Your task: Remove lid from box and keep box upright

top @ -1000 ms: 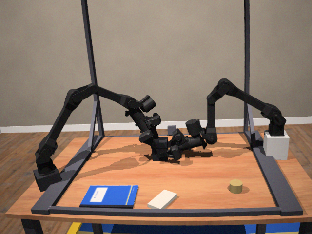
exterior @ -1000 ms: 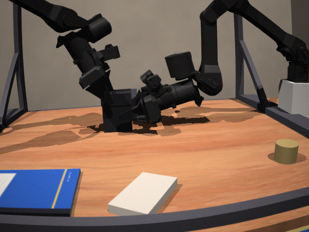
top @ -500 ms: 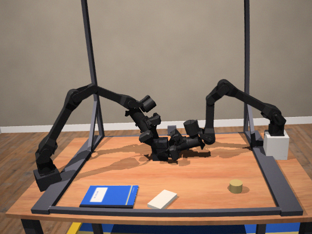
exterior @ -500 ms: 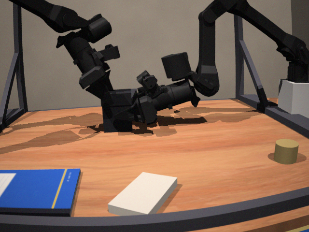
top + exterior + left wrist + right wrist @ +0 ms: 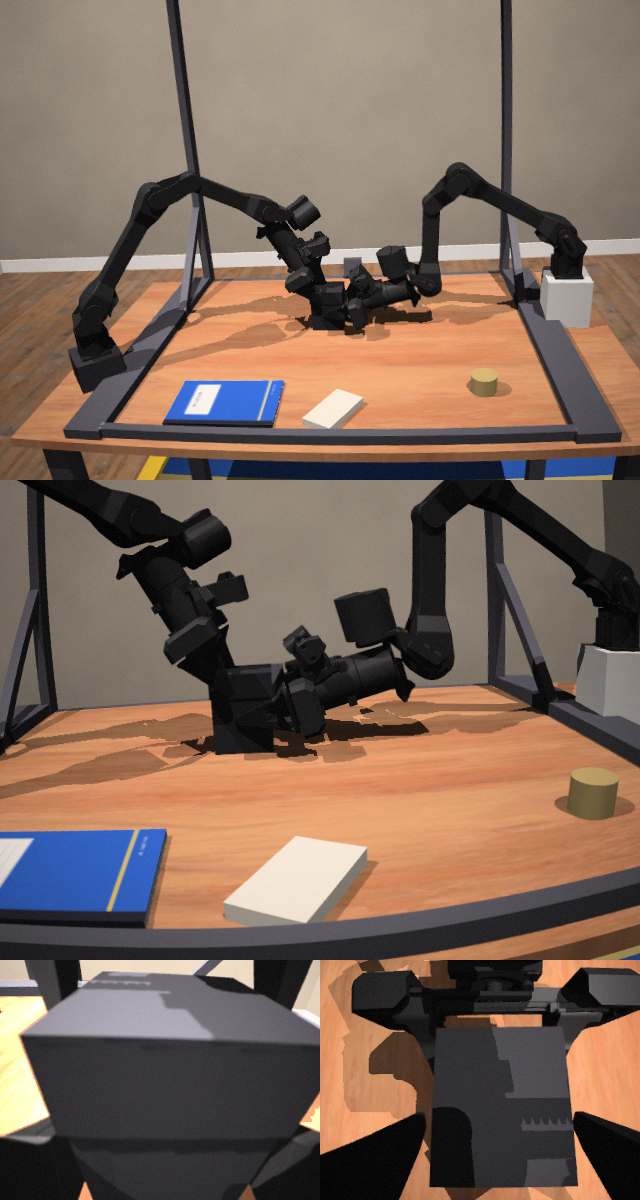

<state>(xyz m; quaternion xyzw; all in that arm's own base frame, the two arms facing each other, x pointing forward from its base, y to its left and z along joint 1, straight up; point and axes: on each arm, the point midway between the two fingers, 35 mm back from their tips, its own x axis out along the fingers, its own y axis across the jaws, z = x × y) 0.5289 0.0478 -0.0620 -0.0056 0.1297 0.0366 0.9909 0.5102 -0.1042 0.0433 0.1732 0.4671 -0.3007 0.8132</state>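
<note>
Now: the black lid 1 cm ahead of my right hand, 2 cm to the left of it and 2 cm below it.
The black lid is 30 mm to the right of my left hand, 30 mm above it and 10 mm behind it.
</note>
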